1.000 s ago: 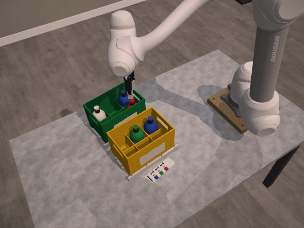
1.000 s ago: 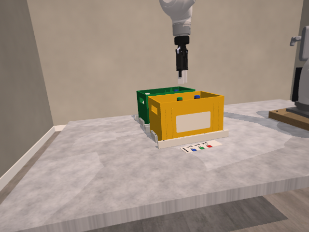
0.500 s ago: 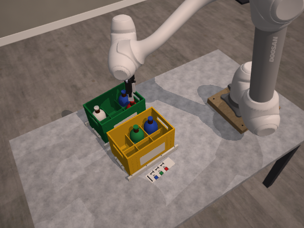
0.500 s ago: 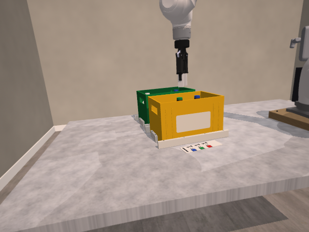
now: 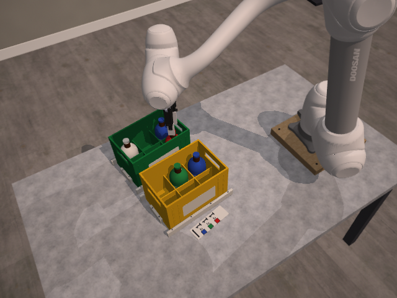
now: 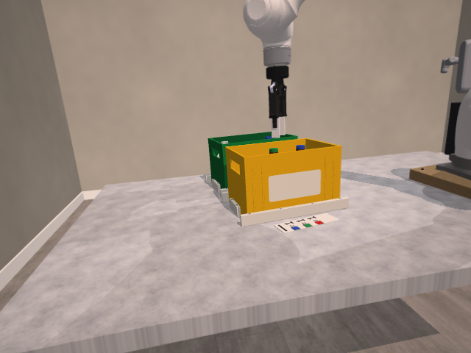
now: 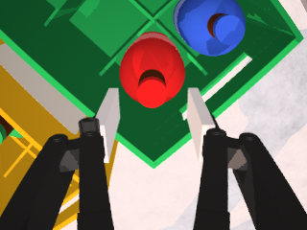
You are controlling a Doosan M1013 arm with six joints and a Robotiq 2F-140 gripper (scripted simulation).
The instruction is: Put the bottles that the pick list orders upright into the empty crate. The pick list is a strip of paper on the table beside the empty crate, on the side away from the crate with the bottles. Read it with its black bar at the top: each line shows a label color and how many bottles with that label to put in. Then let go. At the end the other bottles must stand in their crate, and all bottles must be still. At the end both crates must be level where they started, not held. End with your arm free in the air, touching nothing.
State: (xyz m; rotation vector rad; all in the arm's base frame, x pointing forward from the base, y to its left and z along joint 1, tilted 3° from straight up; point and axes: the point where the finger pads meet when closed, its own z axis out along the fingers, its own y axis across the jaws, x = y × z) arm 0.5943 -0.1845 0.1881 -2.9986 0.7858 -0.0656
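Right now the red-capped bottle is 120 mm below my hand. Also, from my hand: green bottle (50 mm ahead, 180 mm to the left, 120 mm below); then green crate (100 mm ahead, 20 mm to the right, 120 mm below); then blue bottle (30 mm behind, 160 mm to the left, 120 mm below).
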